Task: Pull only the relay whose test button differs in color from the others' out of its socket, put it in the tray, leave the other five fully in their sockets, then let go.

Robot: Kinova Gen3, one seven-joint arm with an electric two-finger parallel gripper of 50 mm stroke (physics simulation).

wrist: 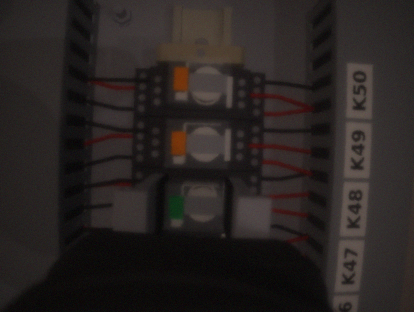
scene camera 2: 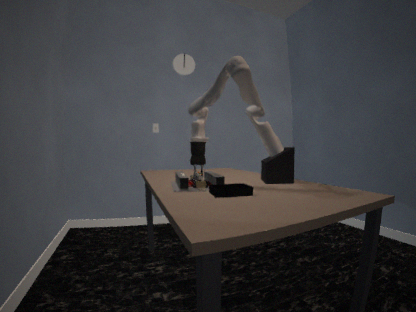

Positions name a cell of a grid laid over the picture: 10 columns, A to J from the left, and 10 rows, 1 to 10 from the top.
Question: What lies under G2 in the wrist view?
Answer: A panel.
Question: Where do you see a relay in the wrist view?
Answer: E3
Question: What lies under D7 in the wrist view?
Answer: My gripper.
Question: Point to a relay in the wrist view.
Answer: At E7
